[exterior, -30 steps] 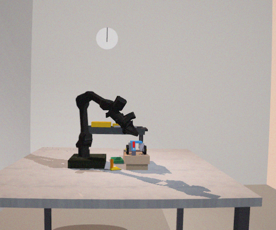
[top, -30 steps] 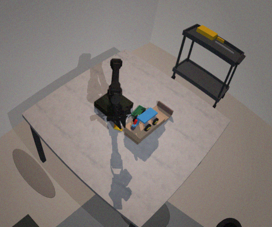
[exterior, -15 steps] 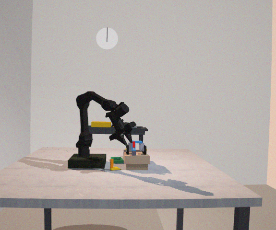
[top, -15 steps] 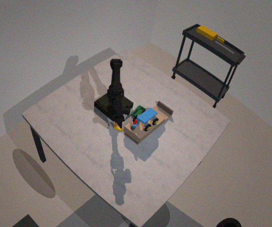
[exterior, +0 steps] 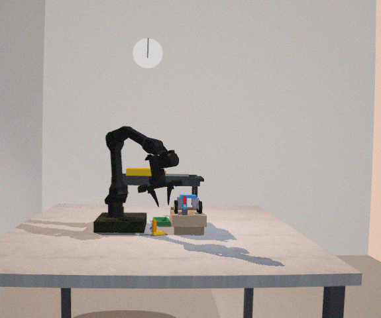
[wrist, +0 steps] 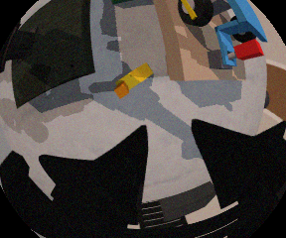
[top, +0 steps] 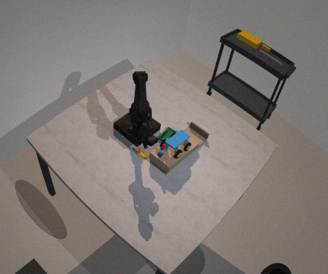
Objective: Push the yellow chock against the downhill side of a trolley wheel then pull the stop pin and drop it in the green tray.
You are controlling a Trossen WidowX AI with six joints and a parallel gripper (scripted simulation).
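The yellow chock lies 11 cm below my gripper tip, 3 cm to the left of it and 2 cm behind it. Also, from my gripper tip: red-headed stop pin: 9 cm to the left, 8 cm ahead; ramp: 20 cm to the left, 9 cm below, 7 cm ahead; blue-decked trolley: 19 cm to the left, 7 cm ahead, 2 cm below.
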